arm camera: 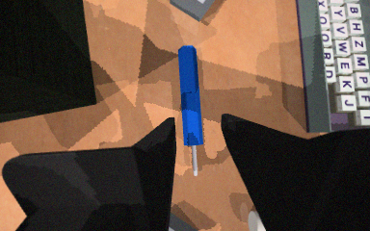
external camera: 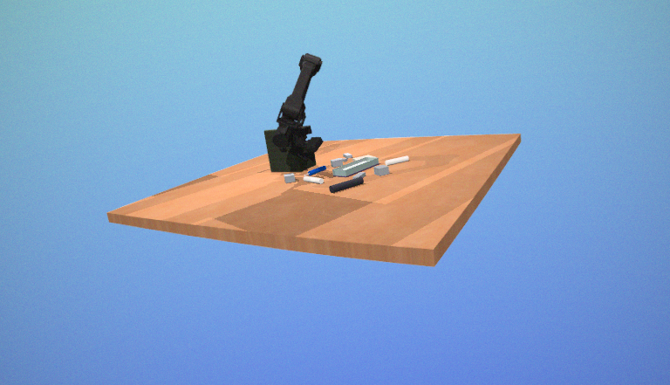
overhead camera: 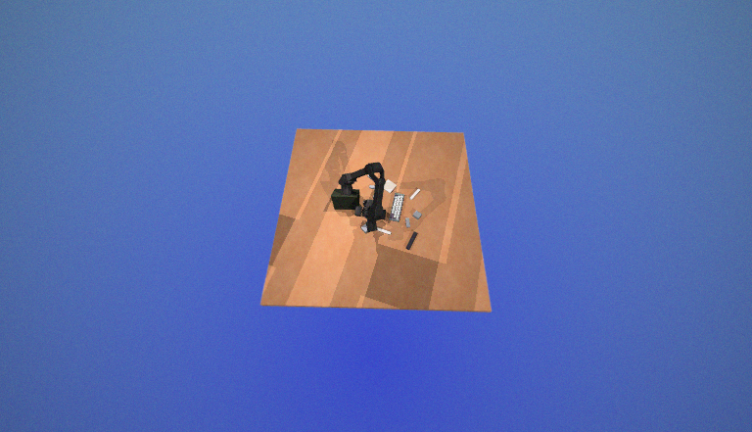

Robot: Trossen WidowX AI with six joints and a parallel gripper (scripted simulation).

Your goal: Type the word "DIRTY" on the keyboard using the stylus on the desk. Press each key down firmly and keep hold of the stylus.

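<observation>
Right now my gripper tip is 5 cm above the stylus. The rest, counted from my gripper tip: black bar (27 cm ahead, 14 cm to the right, 4 cm below); then stylus tip (5 cm below, 4 cm to the right); then grey block (10 cm to the right, 4 cm below, 3 cm behind).
</observation>
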